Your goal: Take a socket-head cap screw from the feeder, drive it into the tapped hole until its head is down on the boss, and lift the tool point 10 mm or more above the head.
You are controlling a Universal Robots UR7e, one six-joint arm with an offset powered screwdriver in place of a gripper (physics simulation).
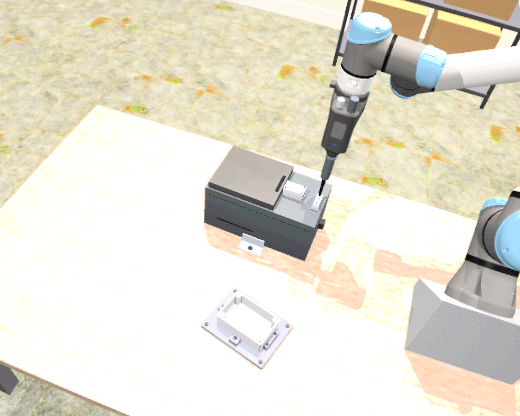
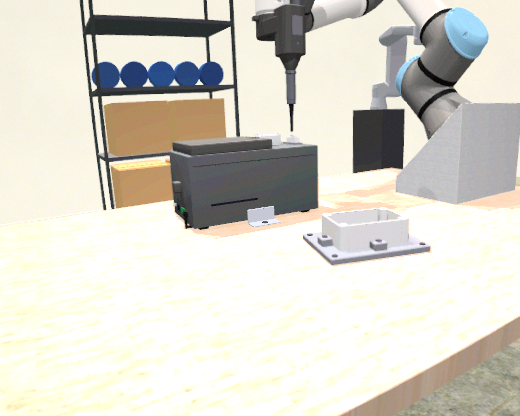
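My screwdriver points down, its thin bit's tip at or just above the small white pick-up block on the feeder's top. No screw can be made out at the tip; whether the bit touches one is too small to tell. The dark feeder stands on the table. In front of it, a light grey base plate carries a white open-topped housing and a small block with a hole. Which hole is the tapped one, I cannot tell.
A small angle bracket stands by the feeder's front. A larger white block sits on the feeder beside the lid. The grey wedge-shaped arm mount stands at the right. A shelf rack stands behind.
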